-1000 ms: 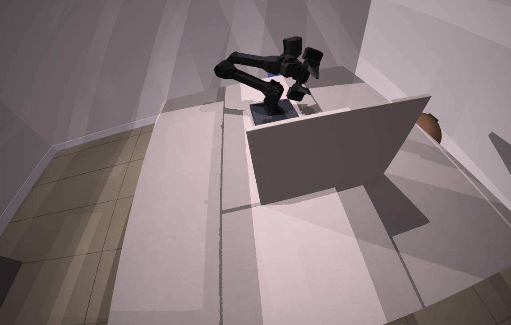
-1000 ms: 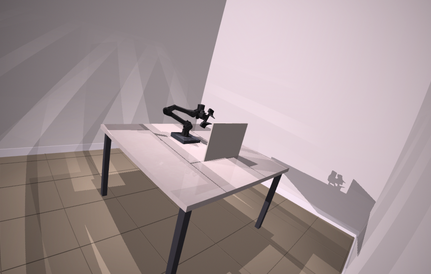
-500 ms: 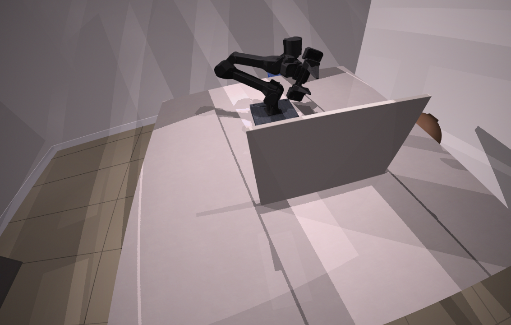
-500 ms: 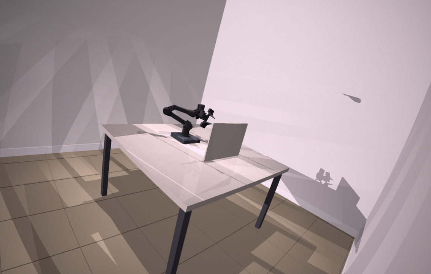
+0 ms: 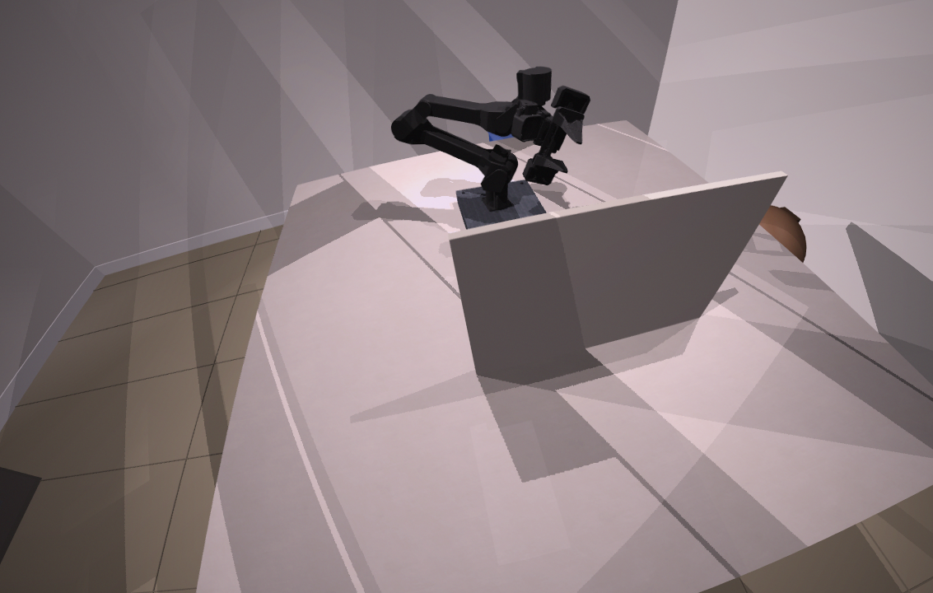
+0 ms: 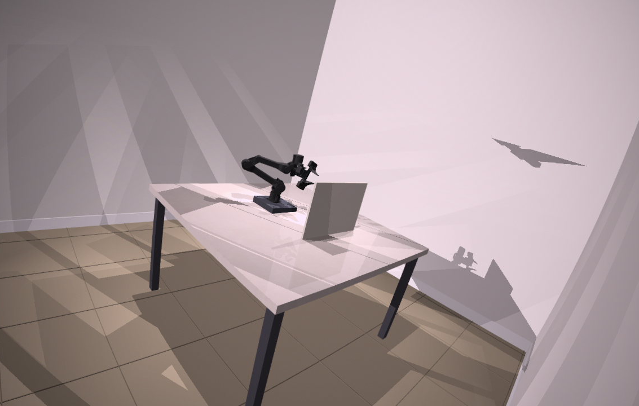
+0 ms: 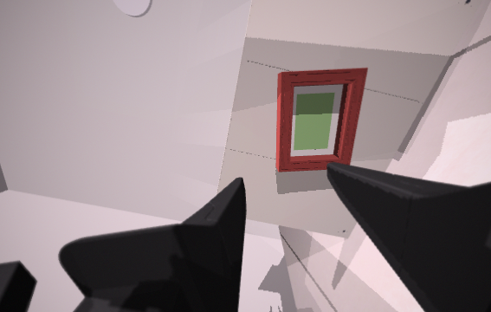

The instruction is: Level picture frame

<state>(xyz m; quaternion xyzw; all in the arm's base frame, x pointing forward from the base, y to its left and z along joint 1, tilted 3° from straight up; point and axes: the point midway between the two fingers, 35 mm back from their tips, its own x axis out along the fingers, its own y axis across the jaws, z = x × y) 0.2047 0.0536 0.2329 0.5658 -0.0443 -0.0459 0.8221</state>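
The picture frame lies 20 cm ahead of my gripper tip, 9 cm below it and 5 cm to the right of it. From my gripper tip the other things lie so: wall panel 21 cm ahead, 10 cm below, 4 cm to the right.
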